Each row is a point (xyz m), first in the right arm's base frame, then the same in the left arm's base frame.
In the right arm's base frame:
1: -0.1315 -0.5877 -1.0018
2: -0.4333 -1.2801 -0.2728
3: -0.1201 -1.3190 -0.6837
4: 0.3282 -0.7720 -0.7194
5: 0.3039 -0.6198 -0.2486
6: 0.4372 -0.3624 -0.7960
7: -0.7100 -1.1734 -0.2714
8: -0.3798 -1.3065 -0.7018
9: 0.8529 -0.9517 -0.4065
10: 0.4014 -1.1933 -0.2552
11: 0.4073 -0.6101 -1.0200
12: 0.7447 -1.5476 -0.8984
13: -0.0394 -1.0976 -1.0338
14: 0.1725 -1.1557 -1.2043
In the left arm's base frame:
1: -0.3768 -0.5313 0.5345
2: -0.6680 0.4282 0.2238
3: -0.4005 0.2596 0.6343
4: 0.0896 -0.2155 0.4458
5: 0.1244 -0.1055 -0.0359
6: 0.2270 -0.6033 0.3181
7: -0.9326 0.3296 0.1331
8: -0.6585 0.2324 0.6100
9: 0.6237 0.1137 0.3371
10: 0.1690 0.3860 0.2721
11: 0.1536 -0.5064 0.6306
12: 0.4157 0.3699 1.0441
13: -0.3343 -0.1076 0.8314
14: -0.1458 -0.1392 1.0335

